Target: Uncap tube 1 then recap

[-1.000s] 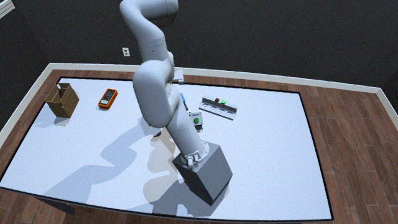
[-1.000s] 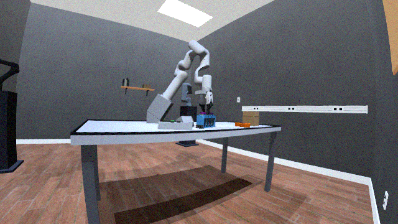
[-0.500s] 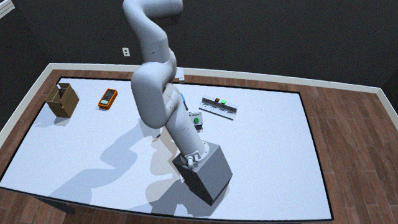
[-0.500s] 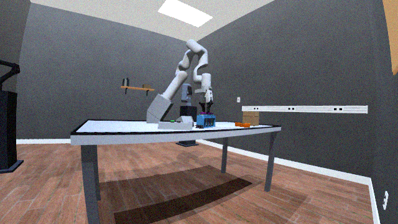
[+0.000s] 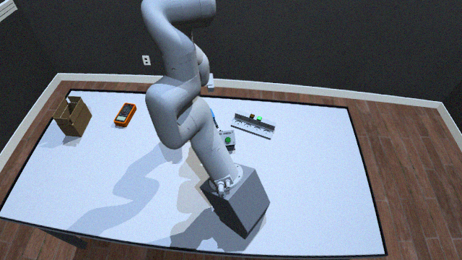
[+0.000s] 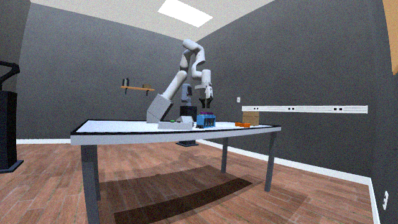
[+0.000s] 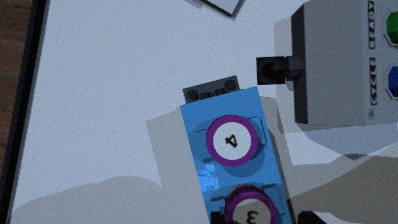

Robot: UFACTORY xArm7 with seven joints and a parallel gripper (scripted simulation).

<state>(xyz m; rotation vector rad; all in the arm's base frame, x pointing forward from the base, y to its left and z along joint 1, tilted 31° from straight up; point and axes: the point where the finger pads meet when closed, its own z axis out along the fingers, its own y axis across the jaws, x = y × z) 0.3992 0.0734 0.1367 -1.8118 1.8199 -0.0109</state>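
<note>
The grey key housing is 130 mm to the right of my hand, 120 mm below it and 110 mm behind it.
</note>
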